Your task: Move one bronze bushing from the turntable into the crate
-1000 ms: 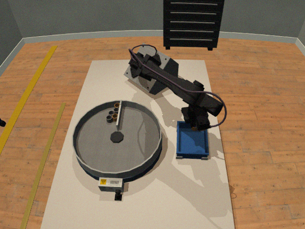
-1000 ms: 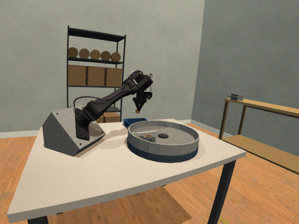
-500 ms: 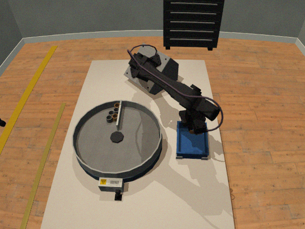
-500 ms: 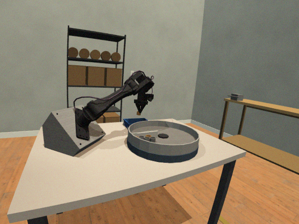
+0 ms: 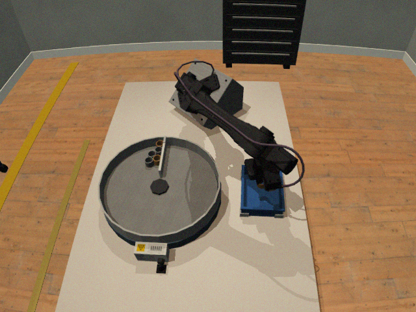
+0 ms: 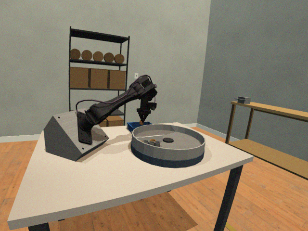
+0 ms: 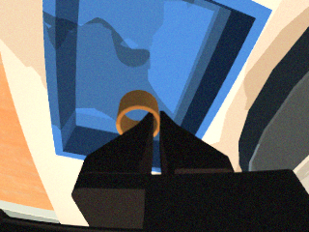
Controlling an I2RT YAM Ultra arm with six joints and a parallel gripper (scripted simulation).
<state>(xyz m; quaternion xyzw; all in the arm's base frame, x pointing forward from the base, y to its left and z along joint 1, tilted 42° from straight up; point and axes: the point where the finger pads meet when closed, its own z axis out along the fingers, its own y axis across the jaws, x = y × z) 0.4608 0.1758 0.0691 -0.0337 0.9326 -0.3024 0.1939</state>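
My hand is 6 cm above the blue crate and 2 cm to the right of it. The rest, counted from my hand: grey turntable (33 cm to the right, 8 cm behind, 3 cm below).
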